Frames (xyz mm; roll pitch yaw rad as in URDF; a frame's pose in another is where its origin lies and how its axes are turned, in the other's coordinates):
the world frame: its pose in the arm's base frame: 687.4 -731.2 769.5 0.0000 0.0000 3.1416
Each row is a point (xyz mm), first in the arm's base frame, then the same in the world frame.
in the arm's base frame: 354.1 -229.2 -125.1
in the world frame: 333.3 -502.0 -894.6
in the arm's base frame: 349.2 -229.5 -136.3
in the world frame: 338.2 -501.7 -905.8
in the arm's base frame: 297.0 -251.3 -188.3
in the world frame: 390.4 -479.9 -957.8
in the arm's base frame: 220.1 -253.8 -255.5
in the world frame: 467.3 -477.4 -1025.0
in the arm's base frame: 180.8 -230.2 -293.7
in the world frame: 506.6 -501.0 -1063.2
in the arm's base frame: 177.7 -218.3 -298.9
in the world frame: 509.7 -512.9 -1068.4
